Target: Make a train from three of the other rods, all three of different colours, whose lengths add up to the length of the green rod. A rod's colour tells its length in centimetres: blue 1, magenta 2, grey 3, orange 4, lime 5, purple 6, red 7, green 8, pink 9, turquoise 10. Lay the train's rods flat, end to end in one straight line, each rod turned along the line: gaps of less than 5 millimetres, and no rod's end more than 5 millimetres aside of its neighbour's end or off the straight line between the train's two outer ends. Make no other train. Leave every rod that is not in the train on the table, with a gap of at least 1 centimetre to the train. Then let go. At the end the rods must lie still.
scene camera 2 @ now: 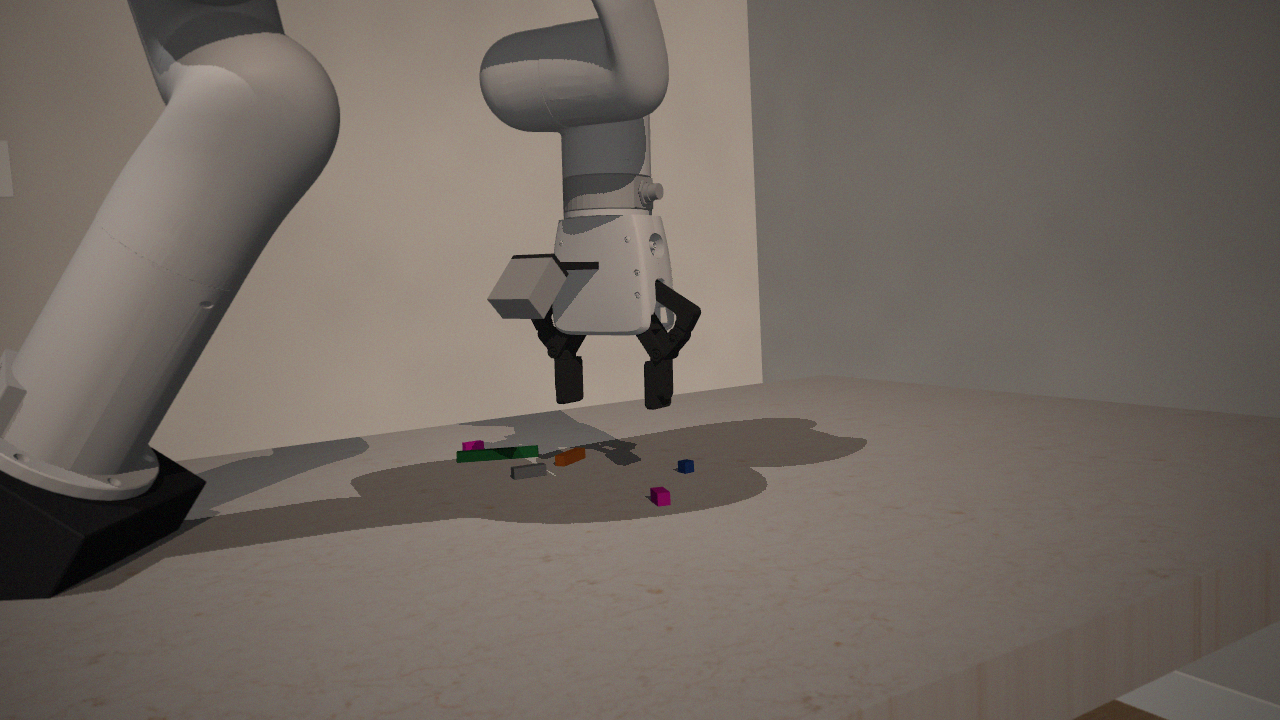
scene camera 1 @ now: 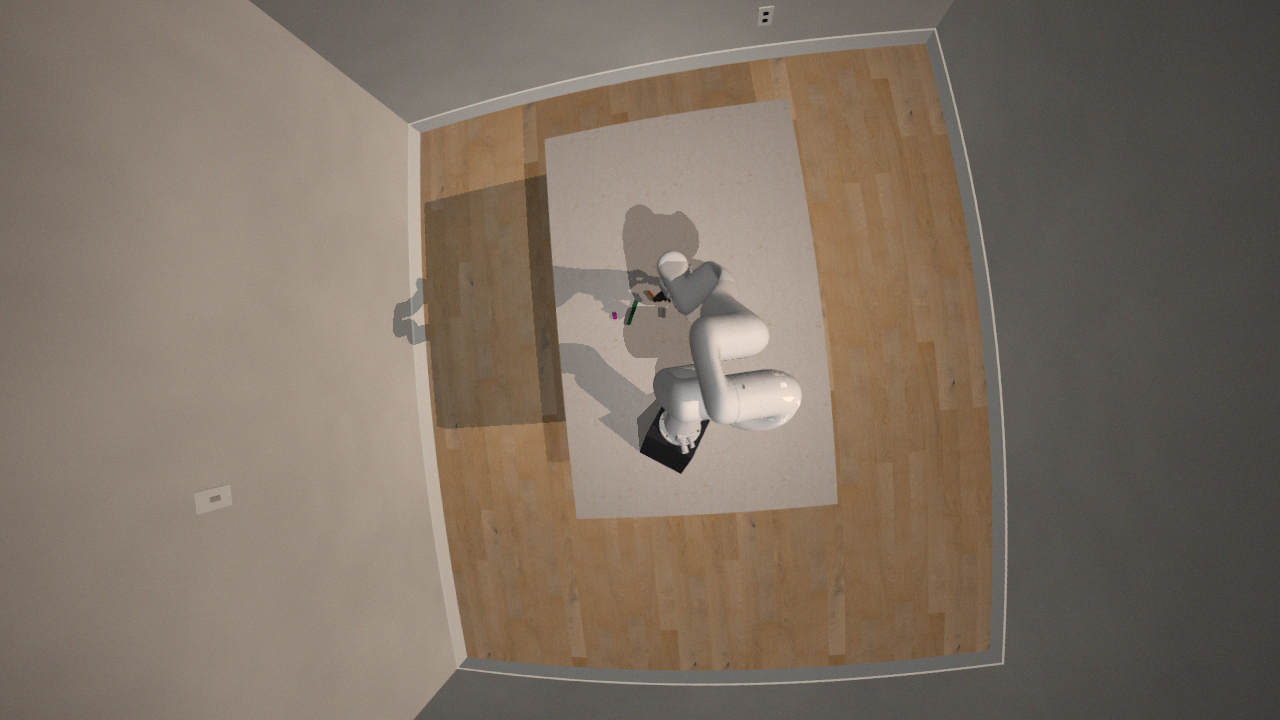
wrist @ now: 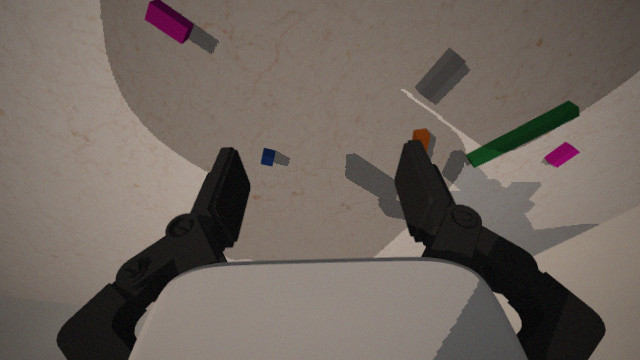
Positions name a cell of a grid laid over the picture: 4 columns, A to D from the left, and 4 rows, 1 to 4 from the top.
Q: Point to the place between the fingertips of my gripper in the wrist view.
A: C2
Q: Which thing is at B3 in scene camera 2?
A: A green rod.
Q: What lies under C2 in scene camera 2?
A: My gripper.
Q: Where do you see a green rod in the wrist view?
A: D2
